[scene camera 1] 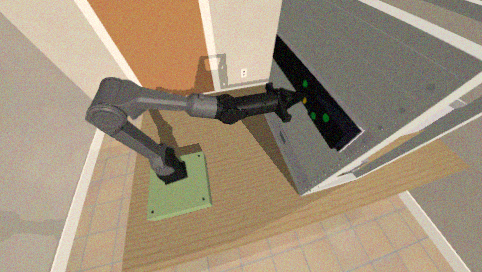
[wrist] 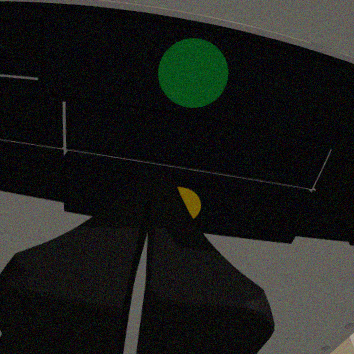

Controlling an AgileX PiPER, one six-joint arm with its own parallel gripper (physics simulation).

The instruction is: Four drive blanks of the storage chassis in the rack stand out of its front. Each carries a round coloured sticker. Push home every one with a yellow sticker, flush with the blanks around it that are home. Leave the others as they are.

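The black storage chassis [scene camera 1: 286,51] sits in the grey rack [scene camera 1: 400,65]. A yellow sticker [scene camera 1: 305,100] [wrist: 192,204] marks a blank [wrist: 245,215] in the lower row, its left part hidden by the fingers. This blank's lower edge juts slightly past its neighbours in the wrist view. My gripper [scene camera 1: 302,97] [wrist: 153,191] is shut, its tips at this blank's face, seemingly touching it. A green sticker [scene camera 1: 305,83] [wrist: 193,73] is on the blank above. Two more green stickers, one [scene camera 1: 313,115] and another [scene camera 1: 326,118], show nearer the chassis's near end; how far their blanks stand out is unclear.
The arm's base stands on a green plate [scene camera 1: 192,192] on the wooden top [scene camera 1: 240,200]. The rack's grey lower panel [scene camera 1: 305,160] runs below the chassis. A wall with an outlet [scene camera 1: 244,73] and an orange door [scene camera 1: 155,35] are behind.
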